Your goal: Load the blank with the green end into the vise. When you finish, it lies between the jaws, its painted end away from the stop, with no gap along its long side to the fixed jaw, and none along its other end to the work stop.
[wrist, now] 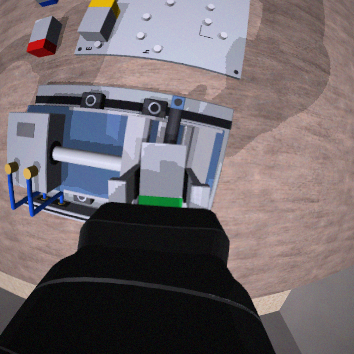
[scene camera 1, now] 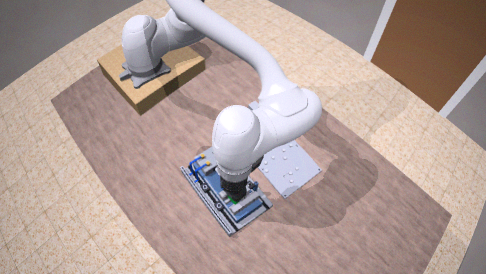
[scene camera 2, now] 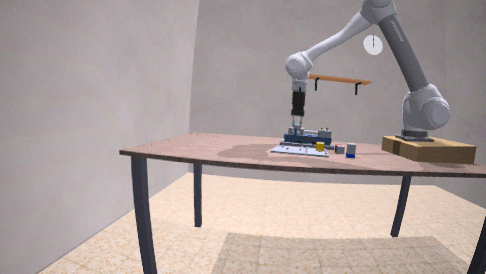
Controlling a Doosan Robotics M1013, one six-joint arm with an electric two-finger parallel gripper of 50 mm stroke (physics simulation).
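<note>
The grey blank with the green end (wrist: pixel 162 172) is between the fingers of my gripper (scene camera 1: pixel 234 199) (scene camera 2: pixel 297 121) (wrist: pixel 162 177), which is shut on it. The blank is over the jaw gap of the blue and grey vise (scene camera 2: pixel 307 139) (wrist: pixel 92 131). Its green end points toward the gripper body in the wrist view, its plain end toward the work stop (wrist: pixel 173 125), a dark rod with a blue tip. The moving jaw (wrist: pixel 132 137) is left of the blank, the fixed jaw (wrist: pixel 201 145) right. The blank's underside and any contact with jaw or stop are hidden.
A pale plate with white pegs (scene camera 1: pixel 300 172) (wrist: pixel 185 45) lies beside the vise. A yellow-ended blank (scene camera 2: pixel 319 146) (wrist: pixel 97 24) is at its corner. A red-ended blank (scene camera 2: pixel 339 149) (wrist: pixel 46 35) and a blue-ended blank (scene camera 2: pixel 351 149) stand nearby. Blue hoses (wrist: pixel 31 197) stick out from the vise.
</note>
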